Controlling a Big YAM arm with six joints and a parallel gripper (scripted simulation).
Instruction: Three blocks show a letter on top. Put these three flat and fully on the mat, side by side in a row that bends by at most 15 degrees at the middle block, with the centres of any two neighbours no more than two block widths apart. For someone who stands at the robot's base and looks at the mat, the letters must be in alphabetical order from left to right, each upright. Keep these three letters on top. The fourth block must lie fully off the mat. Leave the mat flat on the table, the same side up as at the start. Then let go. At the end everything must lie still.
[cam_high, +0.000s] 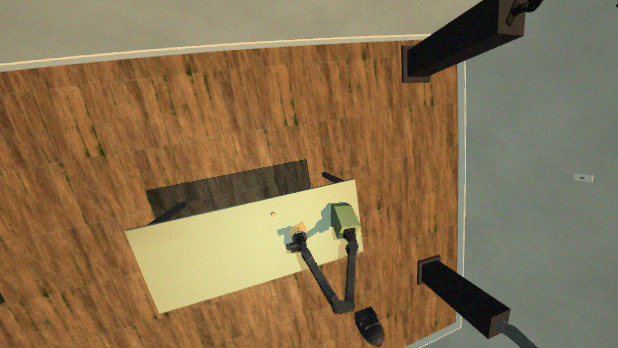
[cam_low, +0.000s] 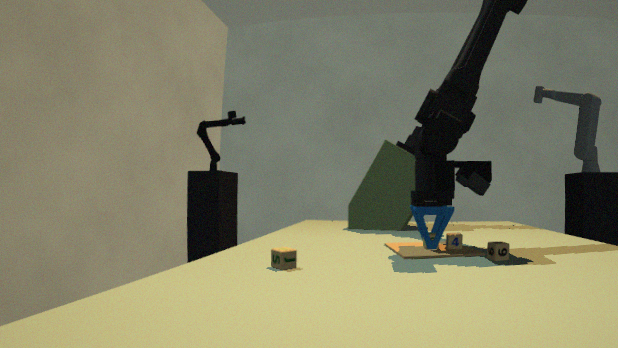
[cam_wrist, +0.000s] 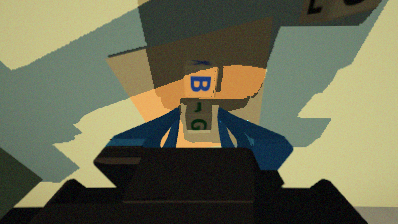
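The orange mat lies 10 mm below my hand. The rest, counted from my hand: block (40 mm to the left).
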